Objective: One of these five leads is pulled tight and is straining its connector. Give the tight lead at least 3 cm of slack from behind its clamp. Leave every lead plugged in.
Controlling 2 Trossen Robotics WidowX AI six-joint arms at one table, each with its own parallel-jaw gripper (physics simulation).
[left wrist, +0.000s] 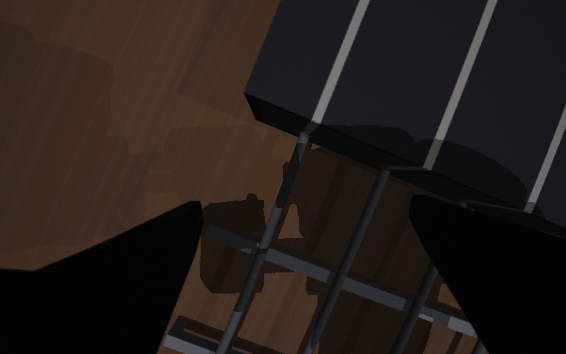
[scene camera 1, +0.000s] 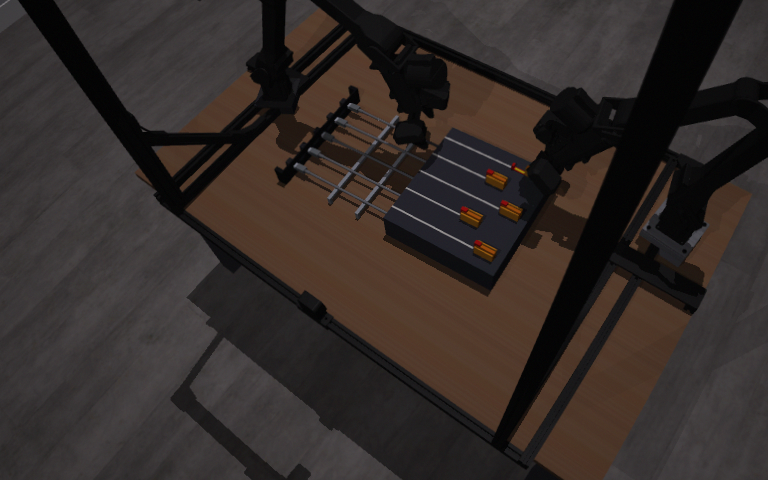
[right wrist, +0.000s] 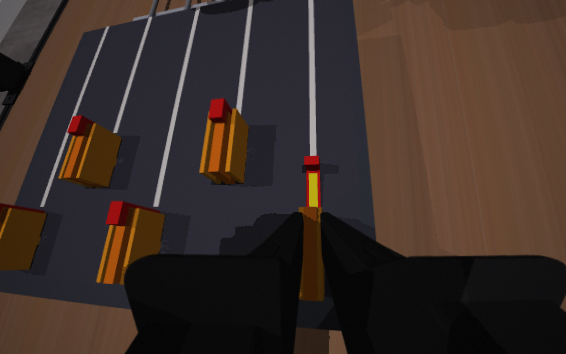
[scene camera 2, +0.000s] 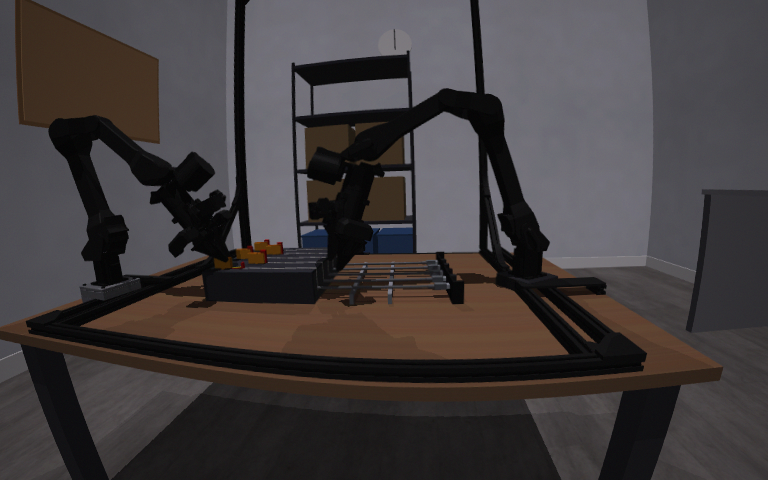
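Seen in the pictures: left gripper, fingertip midpoint: (left wrist: 306,208) (scene camera 1: 428,132) (scene camera 2: 333,265); right gripper, fingertip midpoint: (scene camera 1: 528,169) (right wrist: 310,221) (scene camera 2: 228,260); left arm's base at its link origin: (scene camera 1: 277,91) (scene camera 2: 527,274); right arm's base at its link origin: (scene camera 1: 676,226) (scene camera 2: 109,282).
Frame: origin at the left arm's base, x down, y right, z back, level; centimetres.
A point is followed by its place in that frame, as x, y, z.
Five grey leads run straight from connectors on a black rail (scene camera 1: 282,174) {-1.1, 26.0, -8.3} (scene camera 2: 456,292) {0.3, -0.8, -20.2} over two crossbars to the dark block (scene camera 1: 441,259) (scene camera 2: 260,285) (left wrist: 395,75) (right wrist: 280,75). Which is tight I cannot tell. My left gripper (left wrist: 306,208) {-4.3, 14.3, -39.9} is open at the block's edge; the outermost lead (left wrist: 270,225) {0.0, 12.6, -38.3} and its neighbour (left wrist: 361,225) {0.0, 17.9, -37.9} show between its fingers. Its fingertips are hidden in scene camera 1. My right gripper (right wrist: 310,221) {-5.7, 23.5, -61.6} is shut on the end orange clamp (right wrist: 311,255) {-6.4, 24.1, -63.1}. A yellow strip (right wrist: 313,189) {-4.1, 22.6, -59.8} shows between that clamp's body and its red block (right wrist: 311,160) {-5.2, 22.0, -58.6}.
Other orange clamps (scene camera 1: 496,180) {-6.1, 27.1, -55.2} (scene camera 1: 471,217) {-5.8, 36.2, -50.8} (scene camera 1: 484,250) {-5.9, 43.4, -53.8} (right wrist: 225,145) {-5.8, 26.1, -55.6} stand on the block, their red blocks against their bodies. The crossbars (scene camera 1: 359,211) {0.7, 33.0, -26.9} (left wrist: 375,291) {0.6, 18.8, -33.5} lie beneath the leads. A black frame (scene camera 1: 390,362) {3.2, 64.7, -38.2} borders the table.
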